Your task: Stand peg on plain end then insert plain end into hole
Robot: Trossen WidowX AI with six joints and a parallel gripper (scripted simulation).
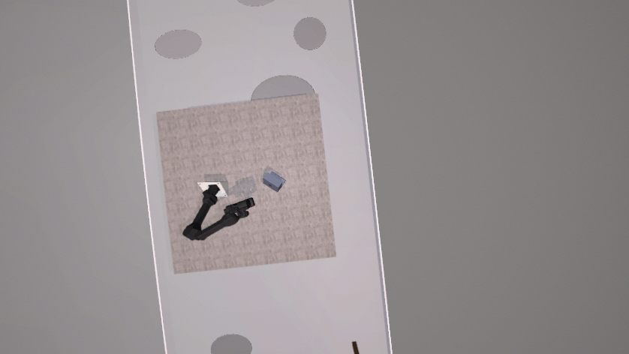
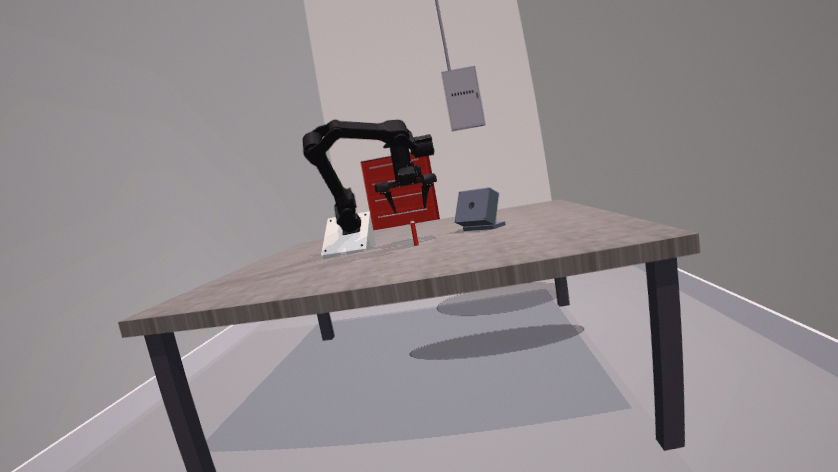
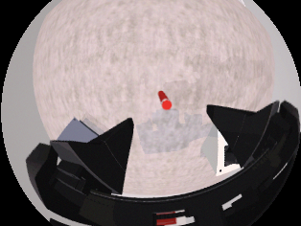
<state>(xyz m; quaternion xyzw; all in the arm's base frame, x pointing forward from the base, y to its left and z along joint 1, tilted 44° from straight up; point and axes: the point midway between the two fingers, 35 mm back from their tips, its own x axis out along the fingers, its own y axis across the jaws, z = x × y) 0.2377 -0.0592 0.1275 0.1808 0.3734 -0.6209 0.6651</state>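
My gripper tip is 50 mm above the red peg. Also, from my gripper tip: sloped panel: 200 mm ahead, 140 mm to the left, 40 mm below.
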